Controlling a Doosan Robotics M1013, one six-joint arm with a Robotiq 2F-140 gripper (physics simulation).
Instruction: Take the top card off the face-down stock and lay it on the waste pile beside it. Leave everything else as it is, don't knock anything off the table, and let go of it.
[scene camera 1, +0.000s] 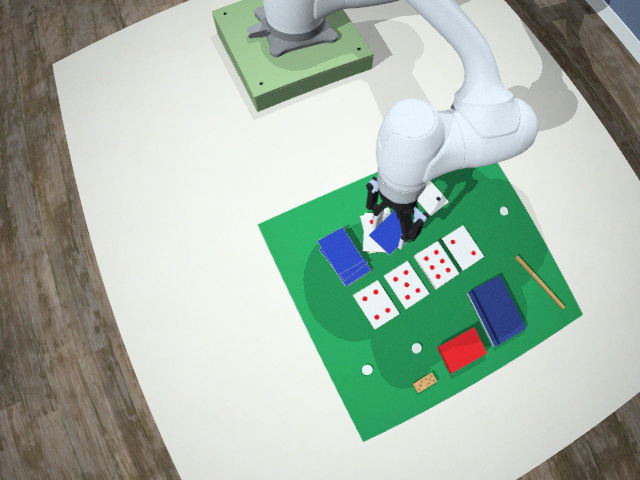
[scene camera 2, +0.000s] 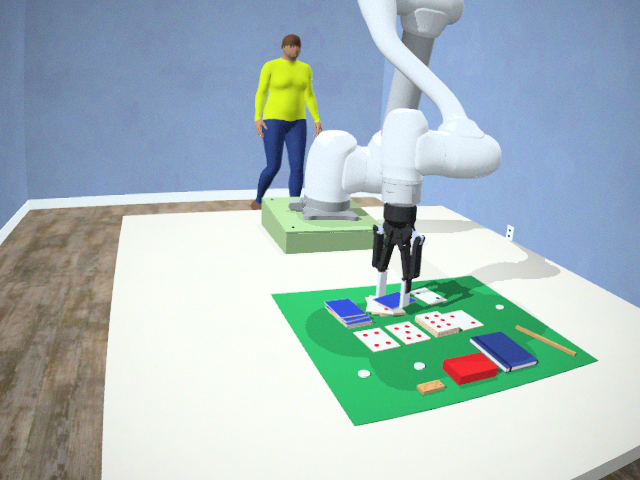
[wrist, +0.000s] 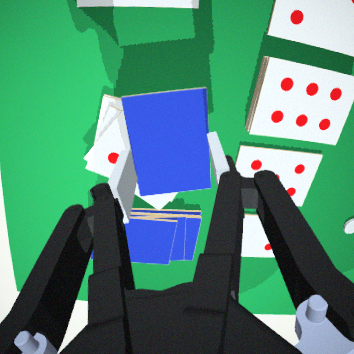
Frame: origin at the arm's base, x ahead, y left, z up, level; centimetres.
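Seen in the pictures: gripper, fingertip midpoint: (scene camera 1: 389, 234) (scene camera 2: 392, 301) (wrist: 170, 154); arm's base, origin of the base link: (scene camera 1: 295, 25) (scene camera 2: 325, 211).
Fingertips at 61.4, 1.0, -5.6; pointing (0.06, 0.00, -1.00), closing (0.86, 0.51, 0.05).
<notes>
Offsets run from my fingertips to a thing's top centre, as dx, dy, dz. Level surfaces: height alone.
The face-down stock @[-0.6, -11.3, -1.0] (scene camera 1: 341, 252) (scene camera 2: 345, 308) (wrist: 150, 242) is a blue-backed pile with slightly fanned cards. The waste pile @[-1.7, -2.0, -1.2] (scene camera 1: 367, 241) (scene camera 2: 372, 308) (wrist: 101, 151) beside it holds loosely stacked white face-up cards with red pips. My gripper (scene camera 1: 390, 232) (scene camera 2: 392, 301) (wrist: 170, 154) is shut on a blue-backed card @[-0.4, +0.8, +0.3] (scene camera 1: 383, 236) (scene camera 2: 388, 299) (wrist: 167, 135), with one finger pad at each side edge. The held card is about level, a little above the waste pile, and turned relative to it. It hides much of the pile in the wrist view. Any gap below is hard to judge.
Face-up red-pip cards @[+13.1, -8.1, -2.1] (scene camera 1: 376, 312) (scene camera 2: 376, 341) form a row in front. A black-pip card @[-6.7, +12.8, -2.1] (scene camera 1: 429, 202) (scene camera 2: 427, 294) lies behind. A navy book @[+24.8, +17.0, -1.3] (scene camera 1: 498, 310) (scene camera 2: 504, 348), red box @[+29.8, +5.8, -0.5] (scene camera 1: 461, 350) (scene camera 2: 469, 367), domino, white discs and wooden stick @[+23.0, +30.6, -1.8] (scene camera 1: 540, 282) (scene camera 2: 545, 340) lie on the green mat @[dz -2.5] (scene camera 1: 356, 413).
</notes>
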